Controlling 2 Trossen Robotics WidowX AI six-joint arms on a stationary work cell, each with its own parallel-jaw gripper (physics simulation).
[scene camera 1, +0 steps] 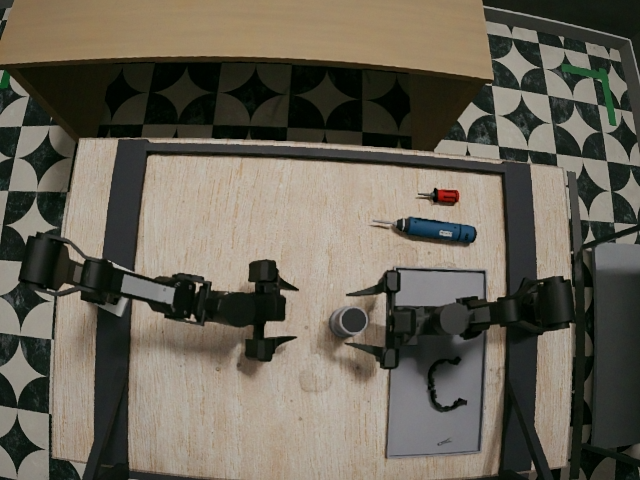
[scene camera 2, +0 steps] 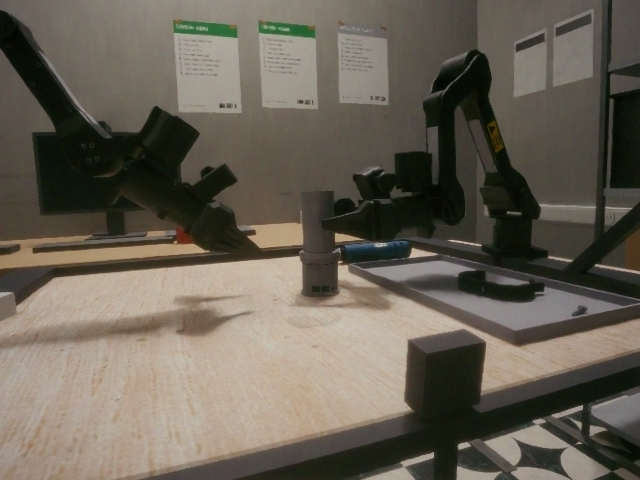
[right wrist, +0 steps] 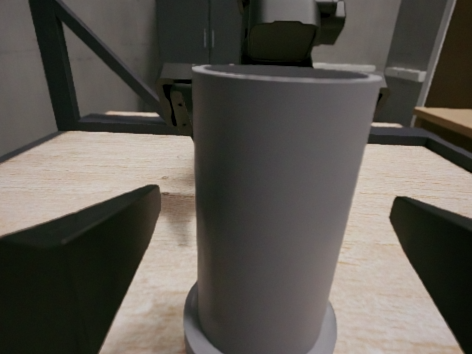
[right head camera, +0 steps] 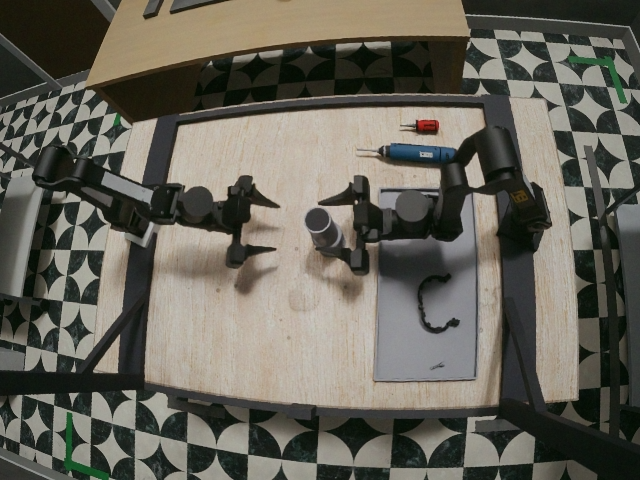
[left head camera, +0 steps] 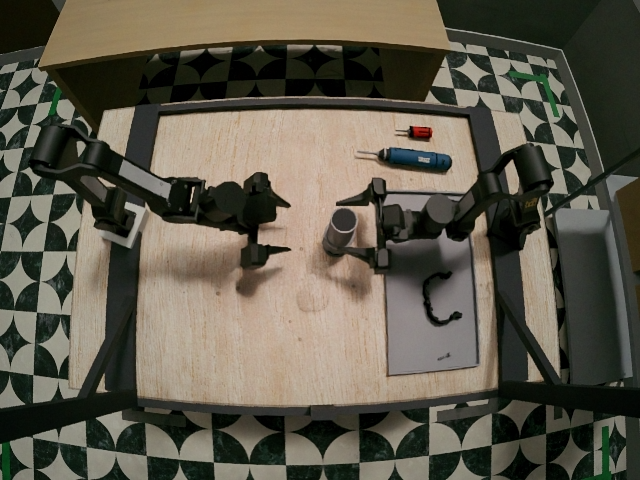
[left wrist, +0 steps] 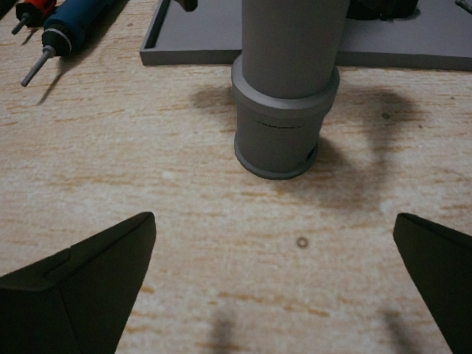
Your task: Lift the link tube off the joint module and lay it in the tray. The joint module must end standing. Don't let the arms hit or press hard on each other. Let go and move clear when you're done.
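Places are measured from the left arm's base along level axes (x right, y ahead, z up), in centimetres.
Pixels of known places: left gripper, fingertip midpoint: (scene camera 1: pixel 297 313) (scene camera 2: pixel 254 250) (right head camera: pixel 278 228) (left head camera: pixel 290 227) (left wrist: pixel 276 224); right gripper, fingertip midpoint: (scene camera 1: pixel 345 319) (scene camera 2: pixel 311 222) (right wrist: pixel 275 201) (right head camera: pixel 316 225) (left head camera: pixel 336 226) (left wrist: pixel 290 1); left arm's base at its link origin: (right head camera: pixel 139 223) (left head camera: pixel 121 221); right arm's base at its link origin: (scene camera 1: pixel 534 306) (scene camera 2: pixel 512 247) (right head camera: pixel 525 221) (left head camera: pixel 512 223).
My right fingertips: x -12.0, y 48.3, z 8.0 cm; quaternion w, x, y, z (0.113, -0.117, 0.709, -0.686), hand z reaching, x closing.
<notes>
Ahead of a thing's pixels: the offset from my right fingertips to its middle. "pt": to the spot under its first point.
The grey link tube {dx +0.0, dy +1.1, dz -0.4 cm} (left head camera: pixel 342 233) (right head camera: pixel 324 232) (scene camera 1: pixel 337 321) (scene camera 2: pixel 317 222) (left wrist: pixel 295 45) (right wrist: pixel 275 200) stands upright on the grey joint module {dx +0.0, dy +1.1, dz -8.1 cm} (scene camera 2: pixel 319 277) (left wrist: pixel 277 145), which stands on the table. My right gripper (left head camera: pixel 341 226) (right head camera: pixel 318 226) (scene camera 1: pixel 346 319) (right wrist: pixel 275 201) is open, its fingers on either side of the tube with gaps showing in the right wrist view. My left gripper (left head camera: pixel 289 227) (right head camera: pixel 277 227) (scene camera 1: pixel 297 313) (left wrist: pixel 276 224) is open and empty, left of the tube. The shallow grey tray {dx +1.3, dy +24.1, dz -10.4 cm} (left head camera: pixel 408 343) (right head camera: pixel 398 351) (scene camera 1: pixel 413 434) (left wrist: pixel 195 56) lies right of the module, partly under my right arm.
A curved black part {pt dx +6.4, dy +23.8, dz -9.9 cm} (left head camera: pixel 426 299) (right head camera: pixel 421 304) (scene camera 1: pixel 431 384) (scene camera 2: pixel 501 290) and a small dark piece {dx +17.5, dy +32.0, dz -10.4 cm} (left head camera: pixel 444 356) (scene camera 1: pixel 444 441) lie in the tray. A blue driver {dx -25.5, dy +10.8, dz -9.3 cm} (left head camera: pixel 421 159) (scene camera 1: pixel 436 230) and a red screwdriver {dx -33.9, dy +11.3, dz -9.8 cm} (left head camera: pixel 422 132) (scene camera 1: pixel 447 195) lie behind the tray.
</notes>
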